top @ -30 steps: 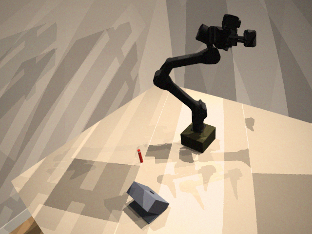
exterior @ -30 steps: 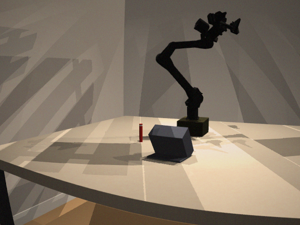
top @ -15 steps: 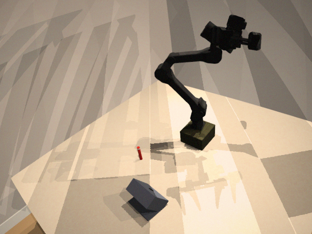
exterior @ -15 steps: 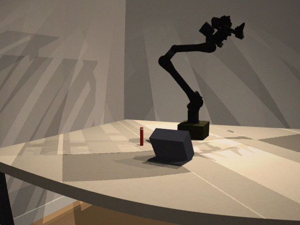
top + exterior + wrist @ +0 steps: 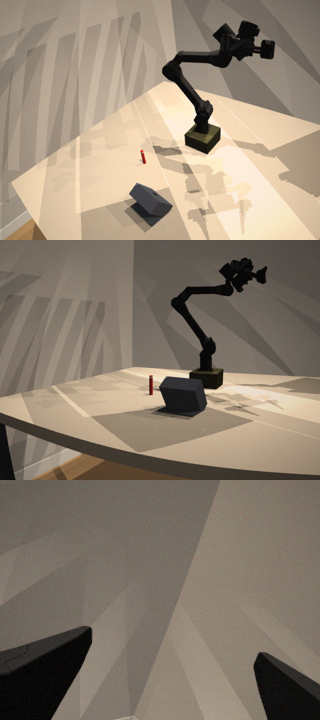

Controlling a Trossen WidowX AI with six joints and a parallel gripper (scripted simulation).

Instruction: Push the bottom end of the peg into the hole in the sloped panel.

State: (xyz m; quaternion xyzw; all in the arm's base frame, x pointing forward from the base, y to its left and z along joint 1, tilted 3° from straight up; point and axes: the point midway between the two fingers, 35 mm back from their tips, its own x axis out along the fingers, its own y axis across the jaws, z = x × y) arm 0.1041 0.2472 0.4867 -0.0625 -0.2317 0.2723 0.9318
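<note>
Right now my gripper tip is 110 mm short of the red peg, 460 mm to the left of it and 510 mm above it. The rest, counted from my gripper tip: flat foot plate: 330 mm ahead, 290 mm to the right, 570 mm below; then sloped panel: 300 mm ahead, 290 mm to the right, 520 mm below.
</note>
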